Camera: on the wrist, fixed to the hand. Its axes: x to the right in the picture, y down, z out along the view.
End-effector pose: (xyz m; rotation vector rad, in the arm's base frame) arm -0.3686 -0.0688 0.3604 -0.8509 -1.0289 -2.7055
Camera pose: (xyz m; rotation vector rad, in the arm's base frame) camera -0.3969 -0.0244 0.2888 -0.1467 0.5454 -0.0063
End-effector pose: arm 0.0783 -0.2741 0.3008 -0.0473 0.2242 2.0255
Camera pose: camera 0.1563 -0.2536 0.2633 0.2833 -0.3908 -1.0304
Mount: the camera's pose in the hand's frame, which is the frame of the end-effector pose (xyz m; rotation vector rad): -0.0120 -0.0835 -0.0281 -0.0748 -0.8740 -2.9986
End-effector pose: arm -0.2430 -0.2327 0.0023 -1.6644 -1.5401 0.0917
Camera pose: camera -0.2956 -0.2669 0.0653 -1.6807 2.1912 0.6721
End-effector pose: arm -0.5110 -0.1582 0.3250 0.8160 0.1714 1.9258
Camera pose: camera -0.4625 -0.1208 0.2605 0.3128 0.3561 -1.2113
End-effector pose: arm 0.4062 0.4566 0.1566 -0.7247 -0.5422 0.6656
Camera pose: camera 0.4463 0.3891 0.1983 0.8577 -1.5854 -1.9796
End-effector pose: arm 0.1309 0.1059 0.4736 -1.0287 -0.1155 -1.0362
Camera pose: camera 0.0512 0.0834 0.5059 0.2534 1.5851 1.4379
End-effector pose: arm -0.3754 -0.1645 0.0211 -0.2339 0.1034 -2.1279
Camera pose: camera -0.4440 -0.1100 0.0059 0.6313 0.4353 0.9342
